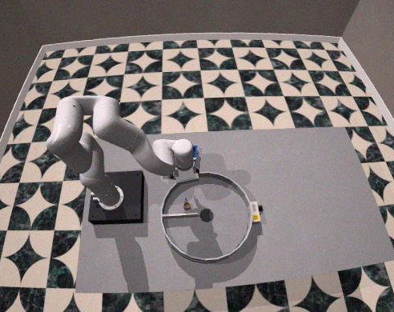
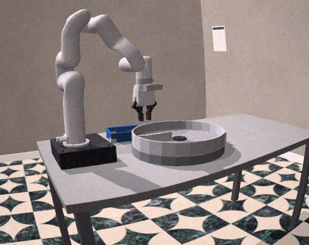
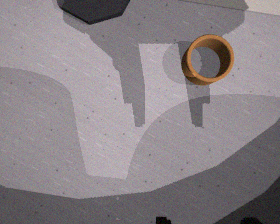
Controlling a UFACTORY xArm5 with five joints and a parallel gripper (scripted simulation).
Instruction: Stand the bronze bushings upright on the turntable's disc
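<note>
My gripper is now 30 mm past the blue crate, 180 mm to the right of it and 120 mm above it. The rest, counted from my hand: turntable: 90 mm ahead, 150 mm to the right, 90 mm below.
</note>
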